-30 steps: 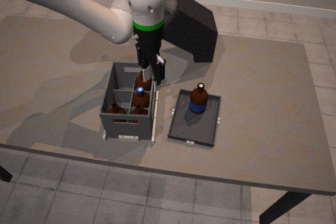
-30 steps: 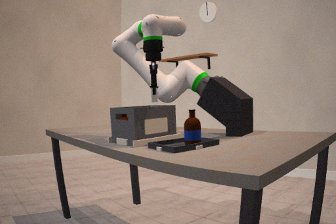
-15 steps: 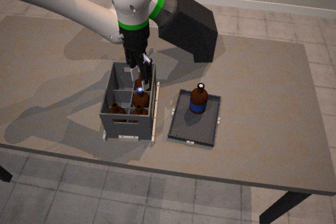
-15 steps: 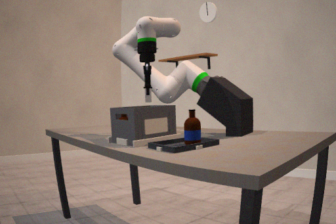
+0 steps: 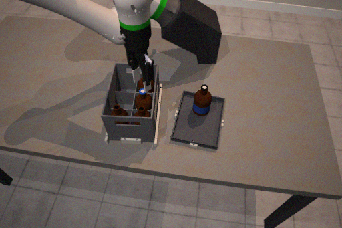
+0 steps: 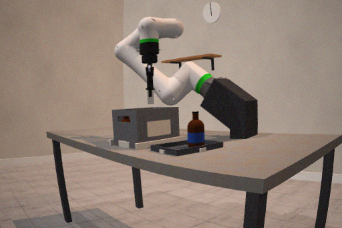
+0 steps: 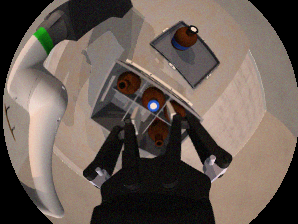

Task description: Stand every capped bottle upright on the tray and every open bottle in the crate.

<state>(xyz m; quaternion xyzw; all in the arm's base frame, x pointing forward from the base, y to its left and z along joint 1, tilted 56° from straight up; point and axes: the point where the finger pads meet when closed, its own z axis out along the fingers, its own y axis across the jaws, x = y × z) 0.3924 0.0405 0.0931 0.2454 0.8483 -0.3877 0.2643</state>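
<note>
Now: the grey crate 4 cm to the right of my hand and 14 cm below it. Round my hand: white-capped bottle: 6 cm behind, 24 cm to the left, 14 cm below; then open bottle: 9 cm behind, 1 cm to the right, 14 cm below; then dark tray: 1 cm behind, 23 cm to the left, 21 cm below.
</note>
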